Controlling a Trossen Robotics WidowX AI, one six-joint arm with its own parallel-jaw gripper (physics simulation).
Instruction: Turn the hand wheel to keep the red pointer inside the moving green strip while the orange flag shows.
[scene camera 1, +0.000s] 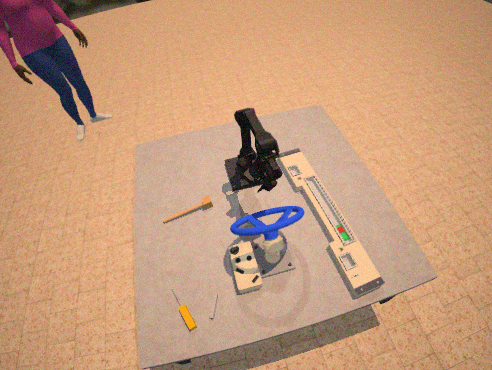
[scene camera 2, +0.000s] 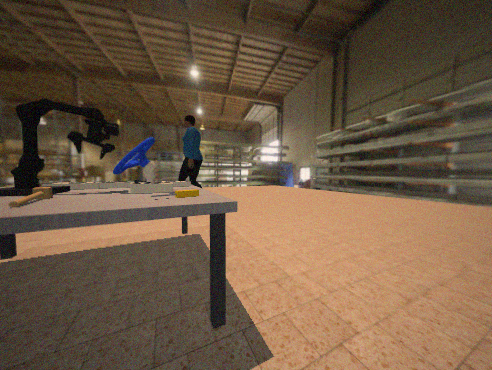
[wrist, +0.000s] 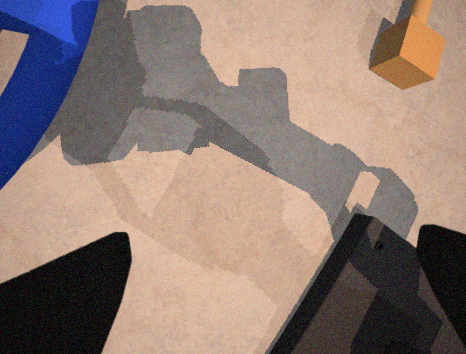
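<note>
My gripper (wrist: 275, 244) is open and holds nothing. There is a wooden mallet (wrist: 408, 53) resting on the table. I also see a blue hand wheel (scene camera 1: 270, 232), which appears in the wrist view (wrist: 56, 44) too, and a cream block (scene camera 1: 245, 280) is visible as well.
</note>
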